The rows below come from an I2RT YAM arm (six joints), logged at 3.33 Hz.
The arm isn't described. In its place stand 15 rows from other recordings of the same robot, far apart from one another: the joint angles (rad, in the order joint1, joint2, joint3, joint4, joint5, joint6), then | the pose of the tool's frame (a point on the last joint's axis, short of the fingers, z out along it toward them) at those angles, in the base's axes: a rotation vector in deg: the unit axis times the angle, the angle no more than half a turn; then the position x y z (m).
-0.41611 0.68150 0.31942 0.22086 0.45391 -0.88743 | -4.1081 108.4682 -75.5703 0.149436 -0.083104 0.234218
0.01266 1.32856 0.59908 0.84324 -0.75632 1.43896 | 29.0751 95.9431 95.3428 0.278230 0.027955 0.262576
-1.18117 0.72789 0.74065 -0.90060 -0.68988 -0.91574 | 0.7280 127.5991 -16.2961 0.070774 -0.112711 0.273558
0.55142 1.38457 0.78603 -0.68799 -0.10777 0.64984 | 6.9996 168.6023 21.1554 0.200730 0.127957 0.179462
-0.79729 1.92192 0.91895 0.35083 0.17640 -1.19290 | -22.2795 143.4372 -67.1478 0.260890 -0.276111 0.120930
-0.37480 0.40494 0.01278 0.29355 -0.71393 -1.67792 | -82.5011 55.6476 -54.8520 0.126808 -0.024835 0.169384
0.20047 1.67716 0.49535 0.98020 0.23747 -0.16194 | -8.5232 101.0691 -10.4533 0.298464 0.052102 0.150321
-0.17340 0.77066 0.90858 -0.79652 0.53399 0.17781 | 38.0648 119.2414 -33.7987 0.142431 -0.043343 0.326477
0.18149 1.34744 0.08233 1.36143 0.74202 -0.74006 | -5.0760 90.5369 -56.4740 0.193433 0.011038 0.164999
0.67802 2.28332 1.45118 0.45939 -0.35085 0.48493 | -25.7414 116.7748 62.0980 0.383261 0.324386 0.133401
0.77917 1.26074 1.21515 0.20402 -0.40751 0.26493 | -41.5780 77.0586 64.9942 0.198040 0.215419 0.430516
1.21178 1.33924 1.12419 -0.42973 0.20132 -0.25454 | -80.1816 98.5911 17.8013 0.111577 0.277056 0.311352
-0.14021 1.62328 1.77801 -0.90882 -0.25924 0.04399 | 4.7258 132.0960 14.4366 0.343577 -0.039275 0.399958
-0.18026 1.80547 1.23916 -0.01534 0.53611 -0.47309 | 0.0807 126.8080 -54.3392 0.397866 -0.090990 0.231981
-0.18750 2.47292 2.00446 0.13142 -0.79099 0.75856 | 20.7209 110.6232 64.7873 0.561094 -0.080690 0.187333
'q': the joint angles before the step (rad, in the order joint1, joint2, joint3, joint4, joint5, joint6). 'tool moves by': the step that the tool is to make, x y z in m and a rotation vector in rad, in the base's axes. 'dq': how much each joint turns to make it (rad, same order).
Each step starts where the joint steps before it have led.
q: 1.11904, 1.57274, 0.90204, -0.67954, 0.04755, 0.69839
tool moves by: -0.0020, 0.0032, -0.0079, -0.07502, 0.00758, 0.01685
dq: 0.01476, 0.04759, 0.02035, -0.04335, 0.02458, -0.00675
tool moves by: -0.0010, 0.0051, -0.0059, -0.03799, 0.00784, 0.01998
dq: 0.01191, 0.04012, 0.01945, -0.01643, 0.00762, -0.00917
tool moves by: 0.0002, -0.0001, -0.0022, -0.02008, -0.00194, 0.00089
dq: 0.00046, 0.01069, 0.00279, -0.00947, 0.00995, -0.00148
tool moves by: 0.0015, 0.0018, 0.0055, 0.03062, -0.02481, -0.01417
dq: -0.00078, -0.01573, 0.00487, 0.01636, 0.01143, 0.01222
